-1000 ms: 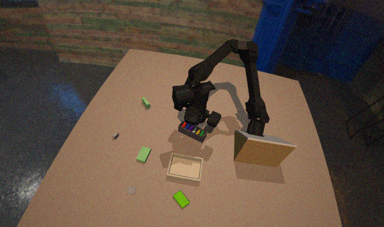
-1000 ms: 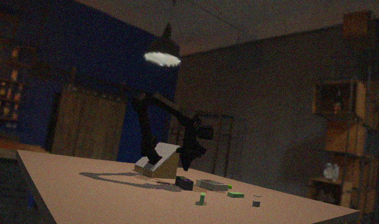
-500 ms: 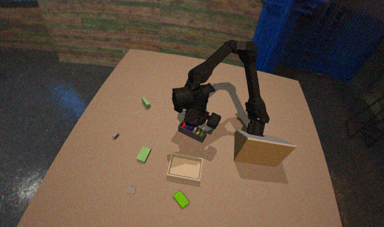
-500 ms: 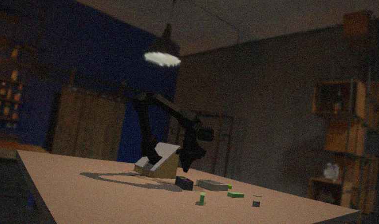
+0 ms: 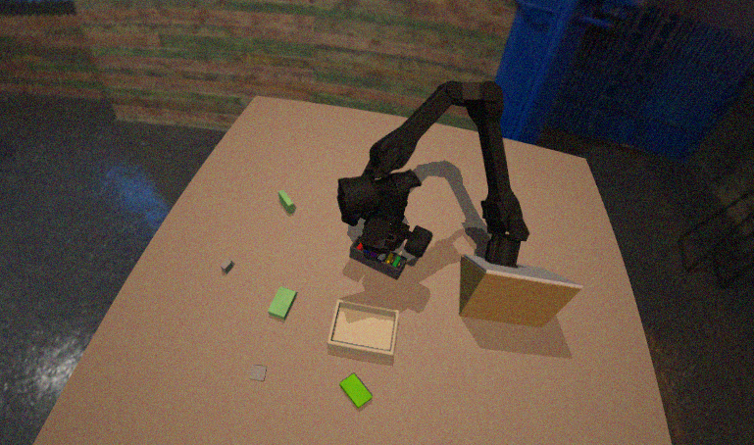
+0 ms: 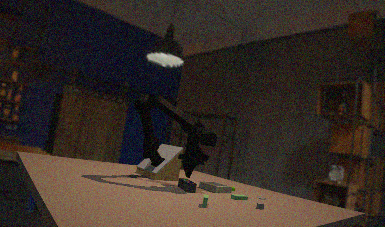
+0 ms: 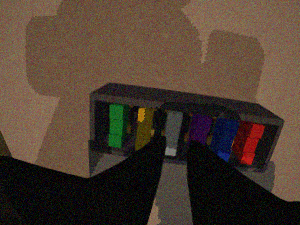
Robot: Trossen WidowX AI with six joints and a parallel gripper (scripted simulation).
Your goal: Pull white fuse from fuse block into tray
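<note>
Right now the white fuse is 3 cm below my gripper tip. From my gripper tip the other things lie so: shallow tray: 18 cm to the left, 5 cm below.
</note>
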